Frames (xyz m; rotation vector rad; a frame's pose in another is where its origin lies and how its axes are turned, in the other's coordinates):
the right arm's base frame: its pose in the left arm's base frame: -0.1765 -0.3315 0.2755 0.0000 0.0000 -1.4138
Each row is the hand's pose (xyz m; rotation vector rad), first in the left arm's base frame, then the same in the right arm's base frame.
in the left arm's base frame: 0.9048 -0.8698 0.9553 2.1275 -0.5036 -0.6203
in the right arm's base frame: 0.7007 0.9838 0.6798 1.8931 0.9723 0.2076
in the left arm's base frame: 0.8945 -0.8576 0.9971 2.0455 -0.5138 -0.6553
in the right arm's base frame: 0.6871 0.9756 0.7216 1.8362 0.9116 0.2178
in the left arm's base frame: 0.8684 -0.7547 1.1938 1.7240 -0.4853 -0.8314
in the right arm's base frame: 0.5814 0.9659 0.9183 1.5631 0.7216 0.2062
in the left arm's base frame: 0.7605 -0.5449 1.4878 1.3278 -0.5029 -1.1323
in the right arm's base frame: 0.3573 0.8921 1.2123 1.2501 0.4490 0.0558
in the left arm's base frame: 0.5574 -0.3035 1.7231 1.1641 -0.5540 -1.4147
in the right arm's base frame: 0.0871 0.7293 1.4476 1.1280 0.3033 -0.1811
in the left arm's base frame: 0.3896 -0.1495 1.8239 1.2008 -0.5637 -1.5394
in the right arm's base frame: -0.0913 0.5876 1.5484 1.1399 0.3130 -0.3143
